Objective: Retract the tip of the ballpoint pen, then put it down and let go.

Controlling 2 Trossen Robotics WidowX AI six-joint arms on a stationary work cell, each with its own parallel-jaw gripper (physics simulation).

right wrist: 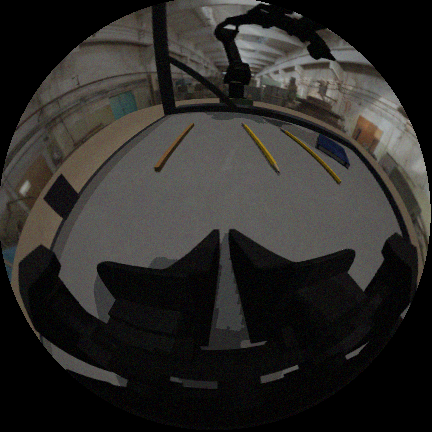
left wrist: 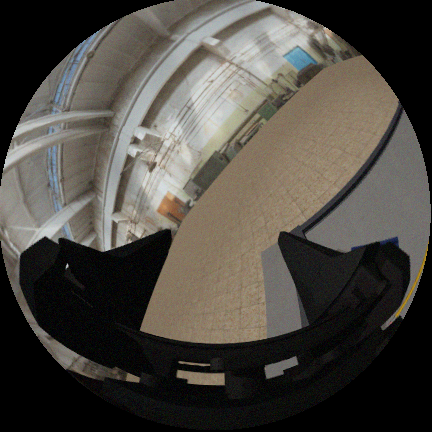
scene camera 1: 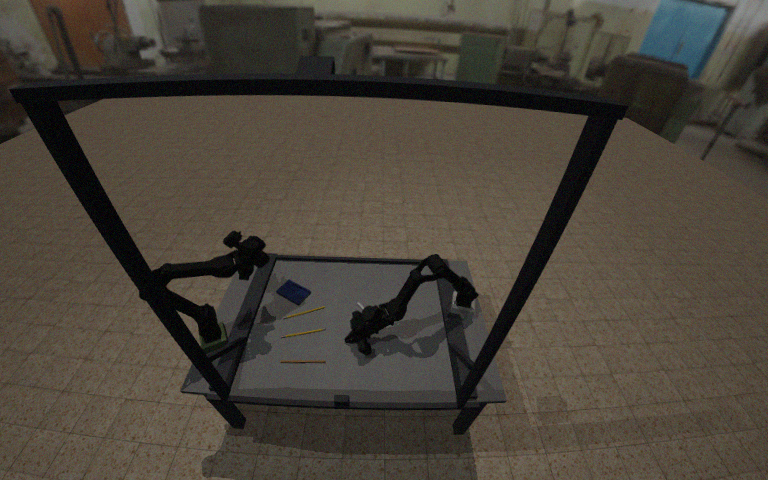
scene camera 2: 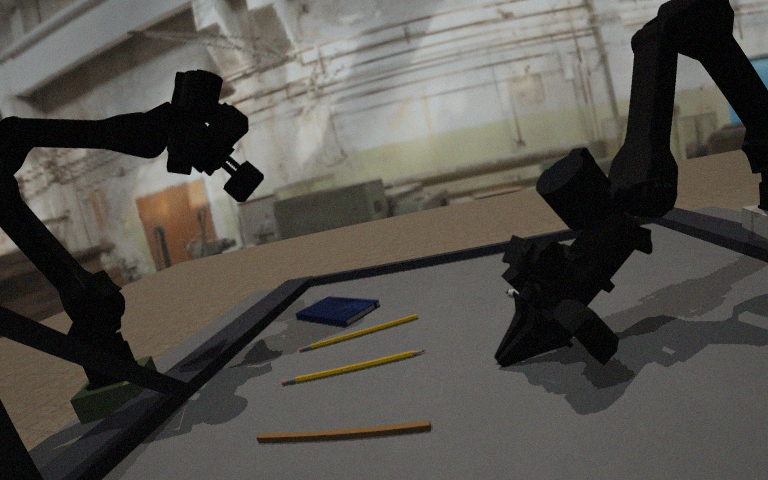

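Where they show: left gripper, between the fingertips: (left wrist: pixel 226 236) (scene camera 2: pixel 228 162); right gripper, between the fingertips: (right wrist: pixel 223 234) (scene camera 1: pixel 345 341) (scene camera 2: pixel 498 362); left arm's base, origin of its link: (right wrist: pixel 235 97) (scene camera 1: pixel 212 334); right arm's base, origin of its link: (scene camera 1: pixel 463 301).
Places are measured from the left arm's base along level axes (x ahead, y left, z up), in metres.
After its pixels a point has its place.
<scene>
The ballpoint pen (scene camera 1: pixel 360 306) {y -0.131, x 0.620, z -0.031 m} (scene camera 2: pixel 510 292) {y -0.112, x 0.617, z -0.032 m} shows as a short white end sticking out behind my right gripper in both scene views; the gripper and arm hide the rest, including its tip. The pen does not show in the right wrist view. My right gripper (scene camera 1: pixel 347 340) {y -0.257, x 0.482, z -0.037 m} (scene camera 2: pixel 500 362) {y -0.257, x 0.482, z -0.037 m} (right wrist: pixel 223 234) {y -0.257, x 0.482, z -0.037 m} points down low over the table, in front of the pen's visible end. It is shut apart from a narrow gap, with grey table and shadow showing between its fingers. My left gripper (left wrist: pixel 226 236) {y 0.178, x 0.259, z 0.282 m} is open and empty, held high beyond the table's left side.
A blue notebook (scene camera 1: pixel 293 292) {y 0.088, x 0.378, z -0.028 m} (scene camera 2: pixel 338 311) {y 0.068, x 0.379, z -0.028 m} (right wrist: pixel 333 149) {y 0.063, x 0.399, z -0.028 m}, a yellow pencil (scene camera 1: pixel 304 312) {y -0.041, x 0.385, z -0.034 m} (scene camera 2: pixel 362 332) {y -0.044, x 0.389, z -0.035 m} (right wrist: pixel 312 155) {y -0.047, x 0.406, z -0.038 m}, a second yellow pencil (scene camera 1: pixel 303 333) {y -0.142, x 0.343, z -0.035 m} (scene camera 2: pixel 356 366) {y -0.144, x 0.349, z -0.034 m} (right wrist: pixel 261 148) {y -0.153, x 0.380, z -0.035 m} and an orange stick (scene camera 1: pixel 303 361) {y -0.263, x 0.297, z -0.034 m} (scene camera 2: pixel 344 433) {y -0.268, x 0.301, z -0.033 m} (right wrist: pixel 174 147) {y -0.273, x 0.324, z -0.038 m} lie left of my right gripper in the scene views. A dark frame surrounds the table.
</scene>
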